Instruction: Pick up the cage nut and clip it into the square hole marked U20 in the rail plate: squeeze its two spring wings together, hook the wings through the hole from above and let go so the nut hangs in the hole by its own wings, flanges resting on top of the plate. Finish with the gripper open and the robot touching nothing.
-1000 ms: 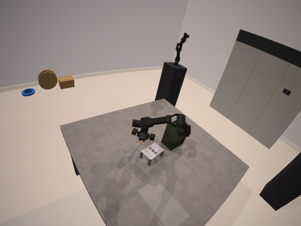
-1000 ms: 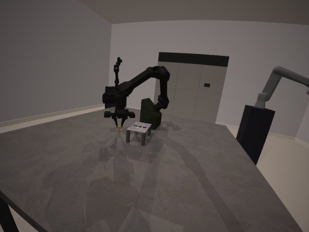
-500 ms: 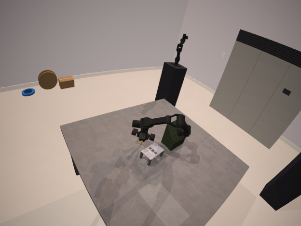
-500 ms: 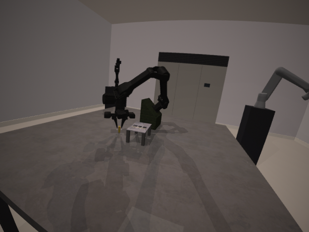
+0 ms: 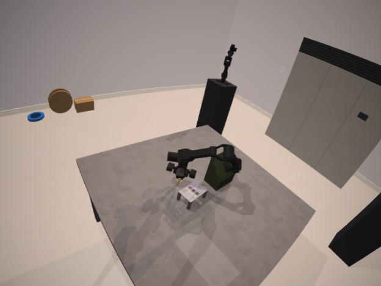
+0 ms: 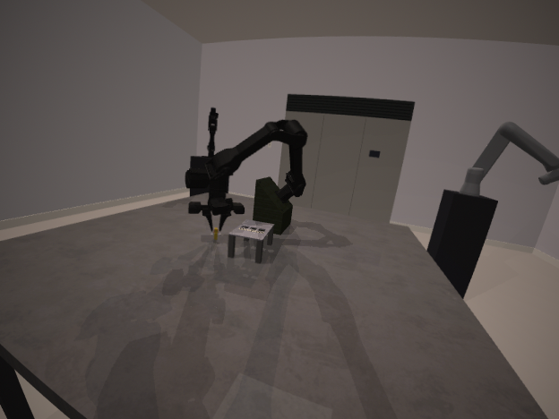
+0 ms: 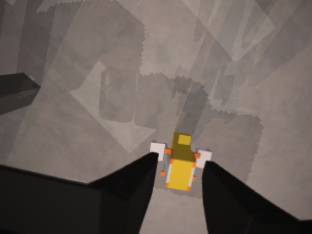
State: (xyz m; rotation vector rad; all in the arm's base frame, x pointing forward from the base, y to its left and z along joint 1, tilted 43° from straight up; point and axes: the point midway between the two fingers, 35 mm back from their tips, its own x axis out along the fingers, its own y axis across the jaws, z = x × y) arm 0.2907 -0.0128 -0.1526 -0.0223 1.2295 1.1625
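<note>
Right now the yellow cage nut is 10 mm below my gripper tip.
</note>
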